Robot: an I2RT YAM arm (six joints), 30 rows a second.
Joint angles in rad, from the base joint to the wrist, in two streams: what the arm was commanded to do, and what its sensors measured. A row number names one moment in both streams.
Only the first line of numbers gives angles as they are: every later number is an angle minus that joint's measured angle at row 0.
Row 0, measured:
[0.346 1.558 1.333 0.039 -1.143 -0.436]
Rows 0 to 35, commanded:
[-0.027 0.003 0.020 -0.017 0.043 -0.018]
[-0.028 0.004 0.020 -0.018 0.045 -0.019]
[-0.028 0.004 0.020 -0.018 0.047 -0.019]
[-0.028 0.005 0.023 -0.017 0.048 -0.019]
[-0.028 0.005 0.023 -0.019 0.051 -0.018]
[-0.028 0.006 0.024 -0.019 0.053 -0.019]
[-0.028 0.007 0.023 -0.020 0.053 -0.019]
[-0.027 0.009 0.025 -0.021 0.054 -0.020]
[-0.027 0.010 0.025 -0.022 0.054 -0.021]
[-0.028 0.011 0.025 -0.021 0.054 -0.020]
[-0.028 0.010 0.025 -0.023 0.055 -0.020]
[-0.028 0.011 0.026 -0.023 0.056 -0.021]
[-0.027 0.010 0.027 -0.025 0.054 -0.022]
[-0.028 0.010 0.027 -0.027 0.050 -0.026]
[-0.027 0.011 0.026 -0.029 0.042 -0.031]
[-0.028 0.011 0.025 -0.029 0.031 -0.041]
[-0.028 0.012 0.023 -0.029 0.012 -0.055]
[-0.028 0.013 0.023 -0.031 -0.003 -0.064]
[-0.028 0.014 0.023 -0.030 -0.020 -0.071]
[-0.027 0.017 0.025 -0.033 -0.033 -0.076]
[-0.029 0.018 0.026 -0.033 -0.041 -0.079]
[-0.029 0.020 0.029 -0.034 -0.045 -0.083]
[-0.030 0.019 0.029 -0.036 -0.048 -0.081]
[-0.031 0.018 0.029 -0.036 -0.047 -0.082]
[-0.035 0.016 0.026 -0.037 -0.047 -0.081]
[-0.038 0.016 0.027 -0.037 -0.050 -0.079]
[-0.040 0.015 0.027 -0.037 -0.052 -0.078]
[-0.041 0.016 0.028 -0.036 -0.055 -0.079]
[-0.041 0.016 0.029 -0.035 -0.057 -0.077]
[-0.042 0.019 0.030 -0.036 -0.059 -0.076]
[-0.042 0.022 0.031 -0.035 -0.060 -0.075]
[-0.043 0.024 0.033 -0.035 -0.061 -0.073]
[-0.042 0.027 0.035 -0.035 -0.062 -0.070]
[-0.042 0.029 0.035 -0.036 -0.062 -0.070]
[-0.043 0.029 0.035 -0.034 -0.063 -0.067]
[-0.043 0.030 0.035 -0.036 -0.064 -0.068]
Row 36, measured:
[-0.039 0.021 0.000 -0.029 -0.029 -0.044]
